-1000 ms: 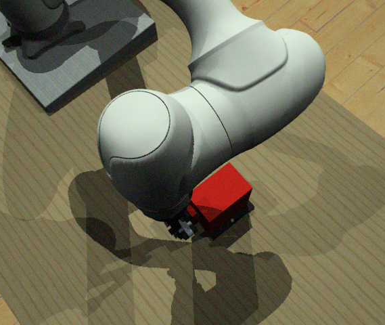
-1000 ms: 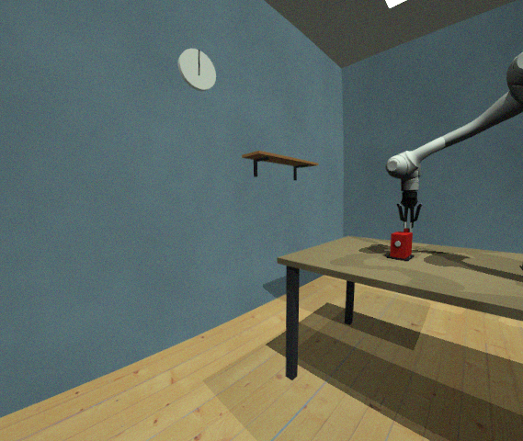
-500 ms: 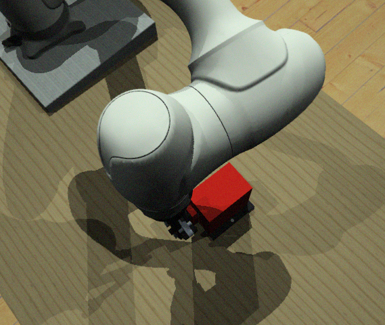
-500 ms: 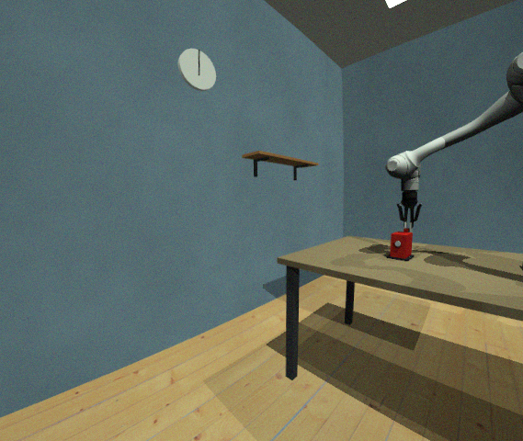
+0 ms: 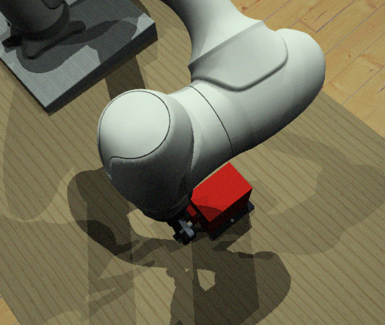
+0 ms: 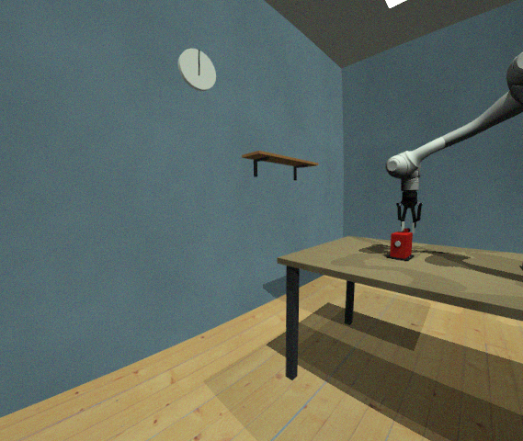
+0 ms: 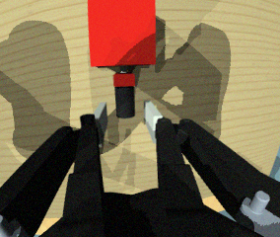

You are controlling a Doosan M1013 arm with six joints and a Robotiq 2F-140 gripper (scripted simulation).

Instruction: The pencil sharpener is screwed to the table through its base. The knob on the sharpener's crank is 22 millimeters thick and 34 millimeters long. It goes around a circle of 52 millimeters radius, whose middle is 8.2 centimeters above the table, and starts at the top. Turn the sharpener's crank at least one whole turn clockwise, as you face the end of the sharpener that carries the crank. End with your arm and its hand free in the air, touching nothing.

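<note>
The crank knob lies 20 mm to the left of my hand and 10 mm below it. Round my hand: sharpener crank (20 mm to the left, 20 mm below).
</note>
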